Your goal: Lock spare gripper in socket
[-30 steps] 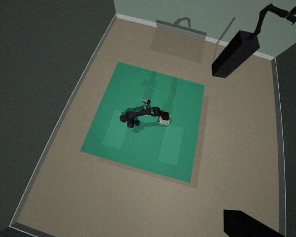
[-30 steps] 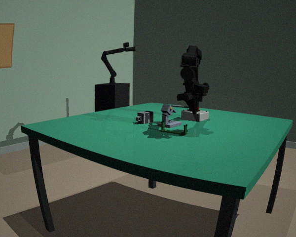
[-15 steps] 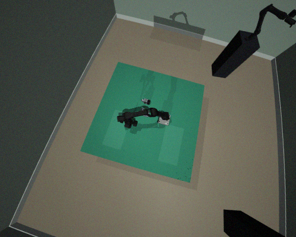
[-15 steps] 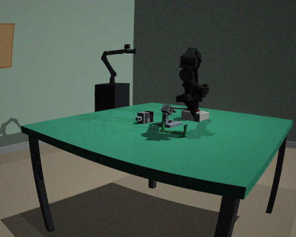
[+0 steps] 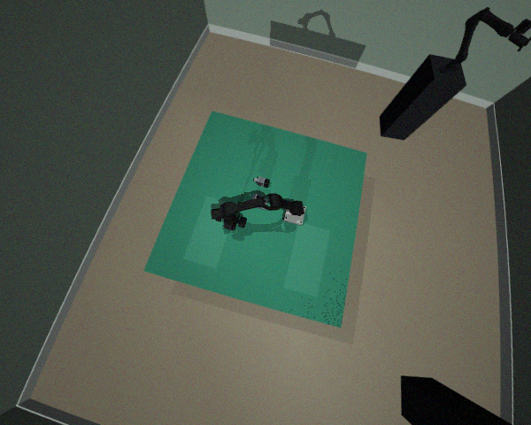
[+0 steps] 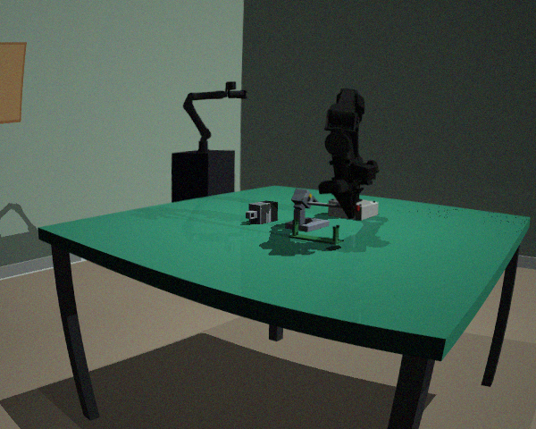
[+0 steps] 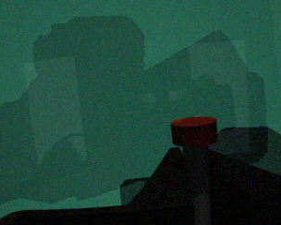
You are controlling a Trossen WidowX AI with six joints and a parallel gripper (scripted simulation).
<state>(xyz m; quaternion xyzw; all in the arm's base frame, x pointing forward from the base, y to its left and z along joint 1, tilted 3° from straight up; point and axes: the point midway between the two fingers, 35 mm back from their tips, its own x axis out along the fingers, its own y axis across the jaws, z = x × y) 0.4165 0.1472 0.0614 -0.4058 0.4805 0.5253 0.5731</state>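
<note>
Right now my gripper tip is 100 mm to the left of the green cradle, 40 mm above it and 10 mm past it. From my gripper tip the other things lie so: mount 190 mm to the right, 140 mm behind, 20 mm below; then spare gripper 340 mm to the right, 150 mm behind, 40 mm below.
</note>
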